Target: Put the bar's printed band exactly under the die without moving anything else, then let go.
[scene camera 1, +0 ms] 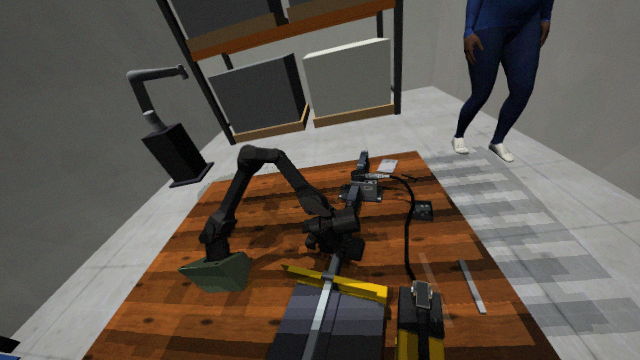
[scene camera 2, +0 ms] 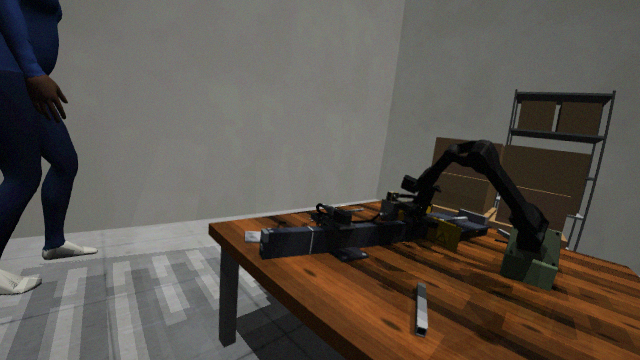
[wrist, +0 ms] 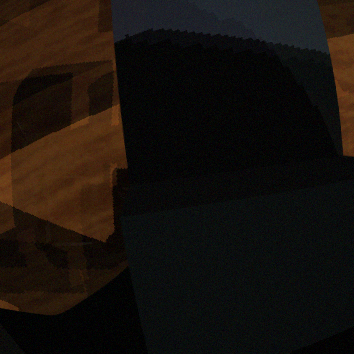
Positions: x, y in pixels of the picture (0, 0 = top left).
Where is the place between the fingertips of the gripper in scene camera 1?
At 341, 254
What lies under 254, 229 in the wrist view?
A die block.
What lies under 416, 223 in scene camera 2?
The gripper.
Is the gripper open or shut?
Part open.
